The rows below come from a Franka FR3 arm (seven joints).
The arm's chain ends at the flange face. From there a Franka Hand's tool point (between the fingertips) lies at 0.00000 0.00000 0.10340 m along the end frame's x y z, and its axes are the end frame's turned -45 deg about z.
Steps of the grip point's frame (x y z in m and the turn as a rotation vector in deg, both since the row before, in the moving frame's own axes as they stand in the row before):
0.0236, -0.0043, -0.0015, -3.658, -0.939, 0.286
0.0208, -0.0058, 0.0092, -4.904, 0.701, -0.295
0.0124, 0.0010, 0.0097, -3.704, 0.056, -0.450
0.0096, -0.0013, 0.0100, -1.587, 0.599, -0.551
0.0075, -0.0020, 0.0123, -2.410, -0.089, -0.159
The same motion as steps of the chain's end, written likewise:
0.0102, -0.0256, -0.0013, -3.251, 1.923, 0.286
0.0034, -0.0241, 0.0096, -2.972, 3.963, -0.295
0.0047, -0.0127, 0.0099, -2.580, 2.659, -0.450
0.0031, -0.0090, 0.0100, -0.699, 1.546, -0.551
0.0009, -0.0099, 0.0124, -1.767, 1.641, -0.159

